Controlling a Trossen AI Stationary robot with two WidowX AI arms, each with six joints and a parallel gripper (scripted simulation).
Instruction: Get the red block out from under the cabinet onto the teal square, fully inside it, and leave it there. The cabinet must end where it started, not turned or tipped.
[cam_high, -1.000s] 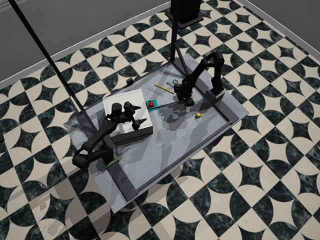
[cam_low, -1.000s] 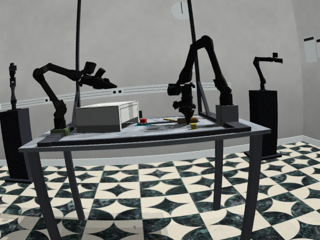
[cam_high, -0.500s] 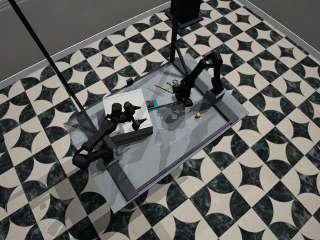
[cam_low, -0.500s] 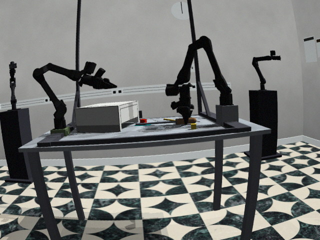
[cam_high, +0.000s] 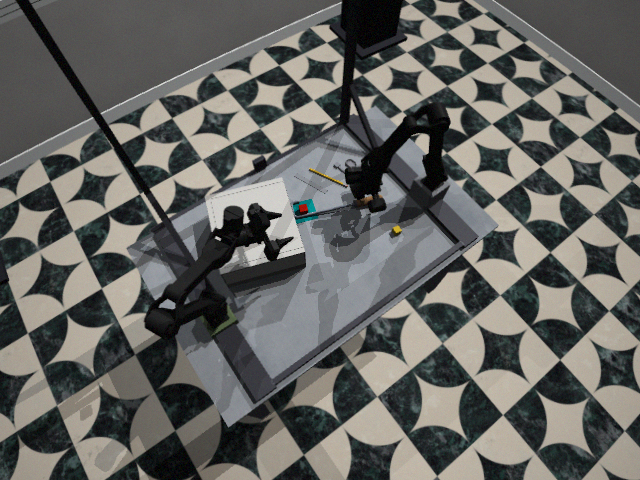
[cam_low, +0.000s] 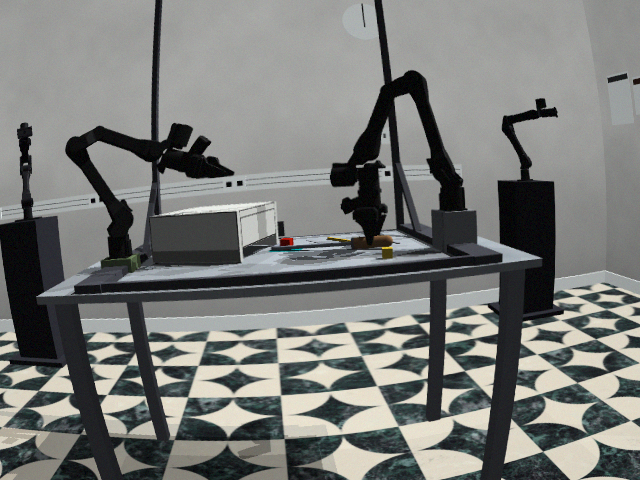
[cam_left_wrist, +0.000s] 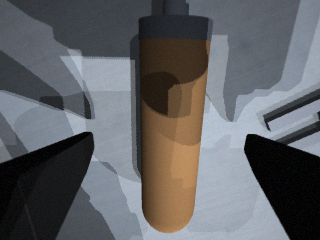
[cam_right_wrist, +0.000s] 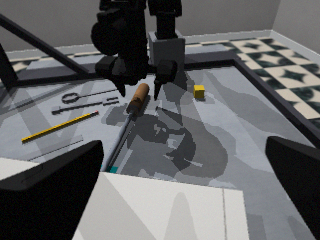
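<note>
The wooden-handled tool is 11 cm to the right of my left hand, 7 cm behind it and 4 cm below it. The rest, counted from my left hand: small yellow cube 16 cm ahead, 4 cm below, 1 cm to the left; then yellow pencil 18 cm behind, 7 cm to the right, 5 cm below; then red block 24 cm to the right, 10 cm behind, 4 cm below.
</note>
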